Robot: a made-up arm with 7 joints.
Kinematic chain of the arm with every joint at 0, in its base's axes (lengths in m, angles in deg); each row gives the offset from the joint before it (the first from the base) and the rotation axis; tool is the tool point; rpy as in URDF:
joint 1: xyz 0 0 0.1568 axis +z
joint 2: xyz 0 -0.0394 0.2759 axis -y
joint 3: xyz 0 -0.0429 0.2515 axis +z
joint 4: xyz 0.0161 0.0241 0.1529 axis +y
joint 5: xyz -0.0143 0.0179 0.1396 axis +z
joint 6: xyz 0 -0.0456 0.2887 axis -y
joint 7: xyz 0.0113 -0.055 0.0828 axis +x
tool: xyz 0 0 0 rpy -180 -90 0
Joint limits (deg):
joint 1: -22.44..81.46
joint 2: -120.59..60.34
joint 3: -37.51..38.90
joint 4: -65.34..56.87
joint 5: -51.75..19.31
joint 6: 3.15..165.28
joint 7: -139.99..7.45
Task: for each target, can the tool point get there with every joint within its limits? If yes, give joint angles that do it. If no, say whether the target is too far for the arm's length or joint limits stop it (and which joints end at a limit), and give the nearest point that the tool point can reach.
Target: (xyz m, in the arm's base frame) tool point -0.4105 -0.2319 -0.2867
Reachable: no: joint limits stop it (at a limit: joint 2, joint 4, joint 5) | nearest point -0.5604 -0.3166 0.2609 | short by 0.574 m
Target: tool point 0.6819 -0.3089 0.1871
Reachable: yes | joints -10.90 -100.92 -23.77 31.89 -13.97 147.96 -32.93
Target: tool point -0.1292 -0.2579 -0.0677
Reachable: no: joint limits stop it (at a limit: joint 1, joint 2, joint 4, joint 5, joint 6) | nearest point 0.2680 -0.3415 -0.1179 | short by 0.409 m
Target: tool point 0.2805 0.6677 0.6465
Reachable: yes | joints 59.75 -103.15 -27.95 -46.06 -26.39 60.99 -117.52
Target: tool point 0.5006 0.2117 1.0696
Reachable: yes | joints 35.23 -65.14 0.54 -35.81 -24.26 42.41 -108.24
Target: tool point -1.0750 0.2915 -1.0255
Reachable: no: too far | nearest point -0.1089 0.3934 -0.2391 | short by 1.250 m
